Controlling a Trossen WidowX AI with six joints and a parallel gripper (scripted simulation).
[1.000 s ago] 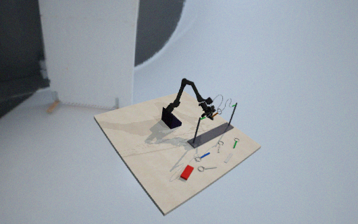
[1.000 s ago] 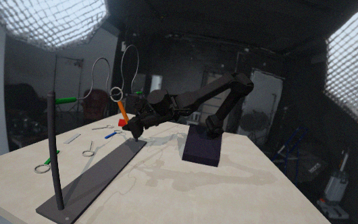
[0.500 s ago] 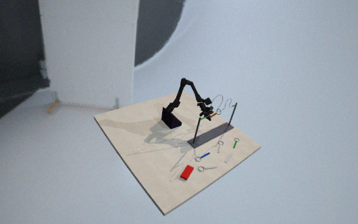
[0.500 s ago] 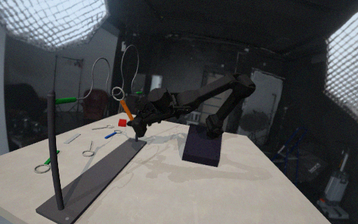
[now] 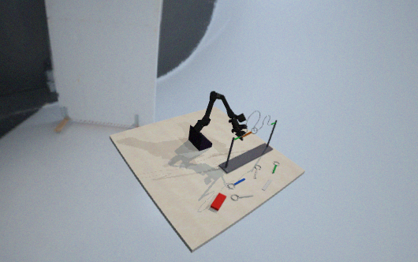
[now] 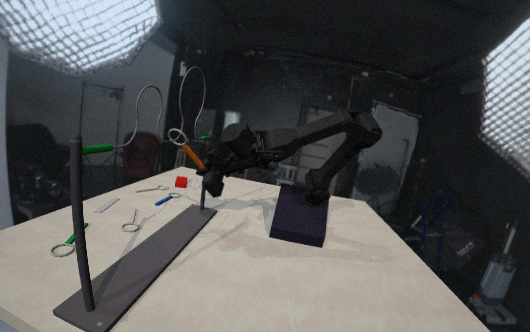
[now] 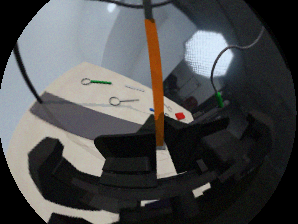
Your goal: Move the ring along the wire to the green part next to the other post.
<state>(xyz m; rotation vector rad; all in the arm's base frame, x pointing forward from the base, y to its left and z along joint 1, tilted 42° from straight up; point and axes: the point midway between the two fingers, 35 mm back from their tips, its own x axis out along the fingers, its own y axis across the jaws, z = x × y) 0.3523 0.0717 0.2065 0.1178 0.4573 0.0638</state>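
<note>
Right now my gripper tip is 70 mm below the orange-handled ring, 50 mm to the right of it and 20 mm short of it. Round my gripper tip: grey bar (360 mm ahead, 200 mm below, 20 mm to the right); then green-handled ring (270 mm ahead, 230 mm to the left, 200 mm below); then blue-handled ring (240 mm to the right, 210 mm ahead, 200 mm below).
</note>
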